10 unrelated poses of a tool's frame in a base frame.
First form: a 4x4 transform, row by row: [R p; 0 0 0 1], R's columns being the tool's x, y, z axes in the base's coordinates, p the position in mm. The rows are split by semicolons.
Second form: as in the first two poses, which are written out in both.
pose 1, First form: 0.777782, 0.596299, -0.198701, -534.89; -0.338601, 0.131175, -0.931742, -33.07; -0.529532, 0.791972, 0.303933, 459.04; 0, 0, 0, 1
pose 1, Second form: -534.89, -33.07, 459.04, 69.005, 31.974, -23.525
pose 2, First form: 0.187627, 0.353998, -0.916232, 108.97; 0.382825, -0.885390, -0.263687, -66.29; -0.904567, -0.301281, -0.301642, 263.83; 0, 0, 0, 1
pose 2, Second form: 108.97, -66.29, 263.83, -135.034, 64.765, 63.890
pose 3, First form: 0.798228, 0.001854, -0.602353, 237.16; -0.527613, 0.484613, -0.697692, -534.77; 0.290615, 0.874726, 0.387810, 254.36; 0, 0, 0, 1
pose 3, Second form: 237.16, -534.77, 254.36, 66.090, -16.895, -33.464
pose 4, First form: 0.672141, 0.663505, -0.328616, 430.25; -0.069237, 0.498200, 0.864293, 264.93; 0.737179, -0.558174, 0.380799, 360.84; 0, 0, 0, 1
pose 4, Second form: 430.25, 264.93, 360.84, -55.697, -47.492, -5.881
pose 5, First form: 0.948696, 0.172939, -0.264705, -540.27; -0.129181, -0.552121, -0.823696, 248.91; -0.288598, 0.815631, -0.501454, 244.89; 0, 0, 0, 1
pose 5, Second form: -540.27, 248.91, 244.89, 121.583, 16.774, -7.754
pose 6, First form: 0.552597, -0.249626, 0.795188, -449.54; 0.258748, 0.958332, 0.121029, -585.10; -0.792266, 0.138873, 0.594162, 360.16; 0, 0, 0, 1
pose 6, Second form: -449.54, -585.10, 360.16, 13.156, 52.398, 25.091
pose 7, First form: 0.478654, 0.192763, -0.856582, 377.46; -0.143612, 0.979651, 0.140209, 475.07; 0.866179, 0.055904, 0.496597, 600.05; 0, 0, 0, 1
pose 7, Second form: 377.46, 475.07, 600.05, 6.423, -60.018, -16.701
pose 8, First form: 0.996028, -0.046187, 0.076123, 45.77; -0.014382, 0.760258, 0.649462, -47.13; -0.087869, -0.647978, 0.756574, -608.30; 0, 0, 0, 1
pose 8, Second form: 45.77, -47.13, -608.30, -40.579, 5.041, -0.827
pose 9, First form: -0.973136, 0.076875, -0.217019, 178.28; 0.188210, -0.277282, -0.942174, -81.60; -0.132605, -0.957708, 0.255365, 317.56; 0, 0, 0, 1
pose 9, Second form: 178.28, -81.60, 317.56, -75.070, 7.620, 169.054
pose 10, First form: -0.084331, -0.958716, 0.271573, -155.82; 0.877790, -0.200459, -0.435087, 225.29; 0.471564, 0.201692, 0.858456, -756.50; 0, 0, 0, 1
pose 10, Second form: -155.82, 225.29, -756.50, 13.222, -28.136, 95.488
